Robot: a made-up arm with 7 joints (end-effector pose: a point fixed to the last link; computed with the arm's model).
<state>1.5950 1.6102 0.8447 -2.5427 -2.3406 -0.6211 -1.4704</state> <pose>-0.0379 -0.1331 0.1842 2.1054 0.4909 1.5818</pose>
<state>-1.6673 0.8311 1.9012 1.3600 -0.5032 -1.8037 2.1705</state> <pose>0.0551 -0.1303 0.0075 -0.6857 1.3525 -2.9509</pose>
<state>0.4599 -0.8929 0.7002 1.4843 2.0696 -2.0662 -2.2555</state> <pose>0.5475 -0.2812 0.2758 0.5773 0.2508 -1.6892</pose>
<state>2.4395 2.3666 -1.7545 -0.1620 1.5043 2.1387 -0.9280</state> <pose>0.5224 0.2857 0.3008 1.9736 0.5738 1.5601</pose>
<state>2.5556 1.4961 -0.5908 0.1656 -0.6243 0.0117 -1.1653</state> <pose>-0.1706 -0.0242 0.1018 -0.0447 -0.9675 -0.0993</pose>
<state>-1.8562 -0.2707 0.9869 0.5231 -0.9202 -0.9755 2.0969</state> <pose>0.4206 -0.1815 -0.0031 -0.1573 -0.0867 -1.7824</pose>
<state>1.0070 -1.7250 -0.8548 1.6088 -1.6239 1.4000 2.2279</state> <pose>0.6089 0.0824 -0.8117 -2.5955 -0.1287 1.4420</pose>
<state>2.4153 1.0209 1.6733 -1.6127 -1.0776 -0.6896 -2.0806</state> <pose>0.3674 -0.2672 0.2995 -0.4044 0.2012 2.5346</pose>
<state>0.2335 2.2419 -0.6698 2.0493 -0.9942 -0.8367 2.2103</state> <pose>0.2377 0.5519 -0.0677 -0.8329 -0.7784 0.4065</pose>
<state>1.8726 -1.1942 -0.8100 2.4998 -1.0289 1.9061 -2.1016</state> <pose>-0.1656 0.5051 -0.1250 2.6388 -0.6524 -2.3473</pose>
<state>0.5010 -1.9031 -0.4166 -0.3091 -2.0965 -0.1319 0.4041</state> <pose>0.5985 -0.5987 -0.2042 2.7538 0.6508 -0.2878</pose>
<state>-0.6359 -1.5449 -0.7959 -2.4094 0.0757 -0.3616 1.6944</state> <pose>0.2805 -0.5101 -0.0653 2.9159 -0.0227 0.6047</pose>
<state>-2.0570 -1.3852 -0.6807 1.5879 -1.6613 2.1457 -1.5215</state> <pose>0.0056 0.2115 1.0711 0.0921 0.4293 -0.8104</pose>
